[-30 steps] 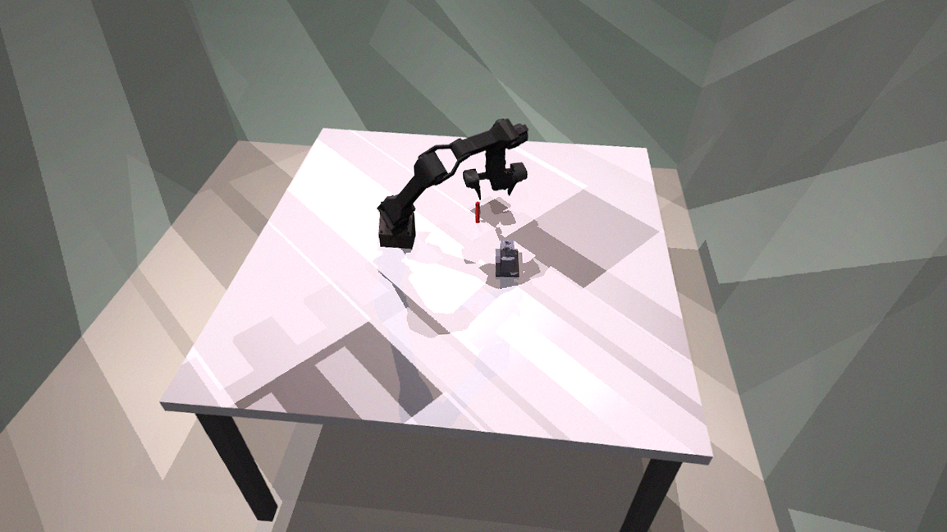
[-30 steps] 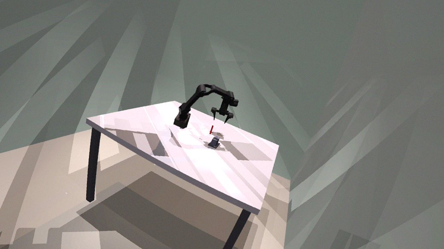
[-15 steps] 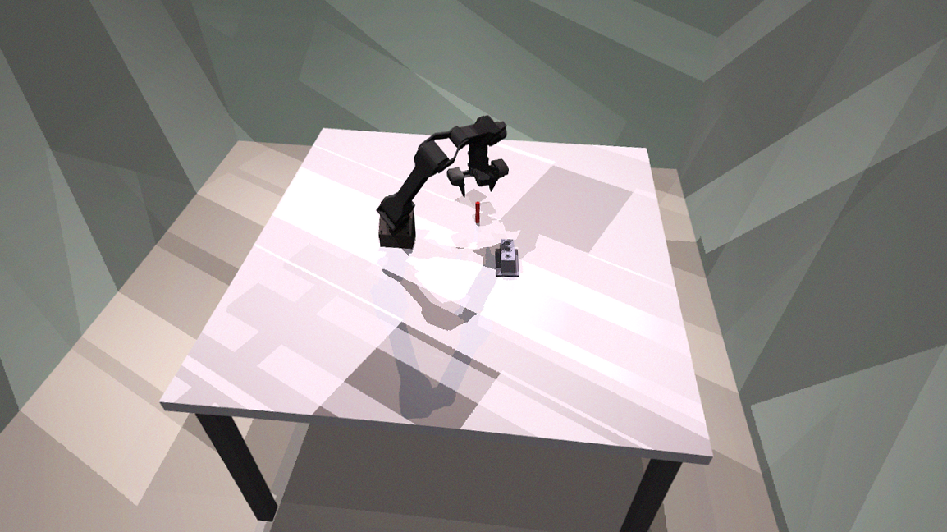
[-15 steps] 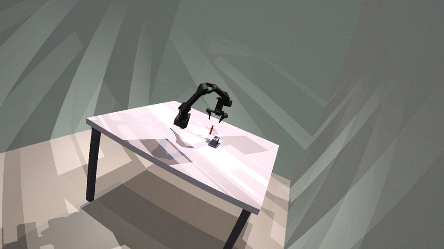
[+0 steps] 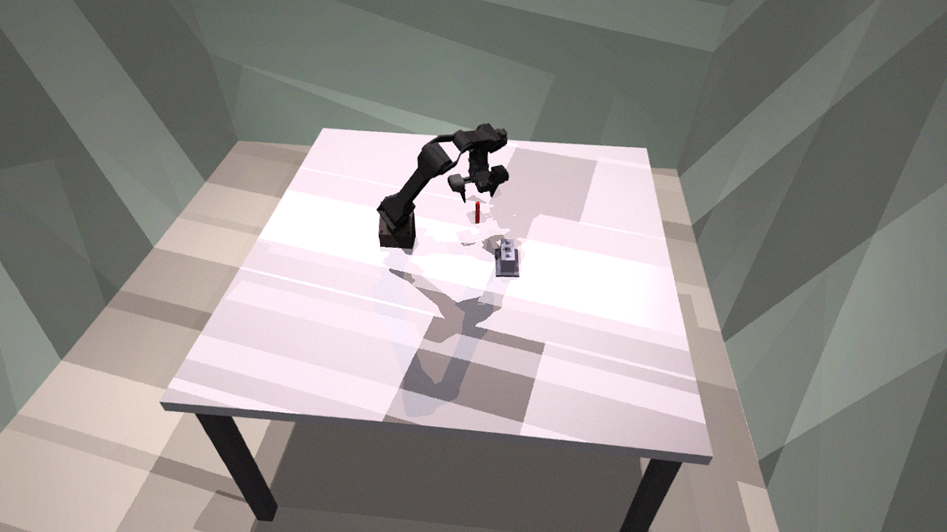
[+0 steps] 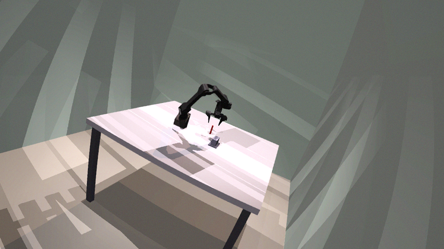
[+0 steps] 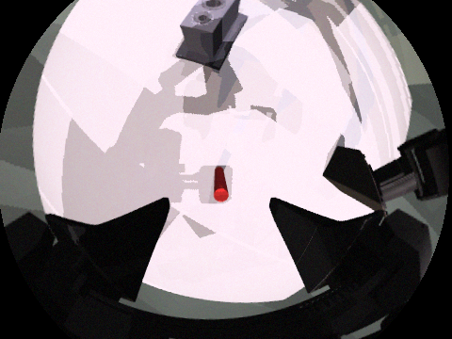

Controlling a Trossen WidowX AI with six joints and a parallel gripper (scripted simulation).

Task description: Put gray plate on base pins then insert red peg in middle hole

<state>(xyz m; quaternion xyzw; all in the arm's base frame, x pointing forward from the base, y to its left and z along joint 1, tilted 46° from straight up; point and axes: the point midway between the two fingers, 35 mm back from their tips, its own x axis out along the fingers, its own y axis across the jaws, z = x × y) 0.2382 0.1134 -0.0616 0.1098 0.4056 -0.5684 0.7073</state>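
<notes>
Right now the red peg is 5 cm below my gripper tip. From my gripper tip the other things lie so: base 11 cm ahead, 19 cm to the right, 8 cm below; gray plate 11 cm ahead, 19 cm to the right, 5 cm below.
</notes>
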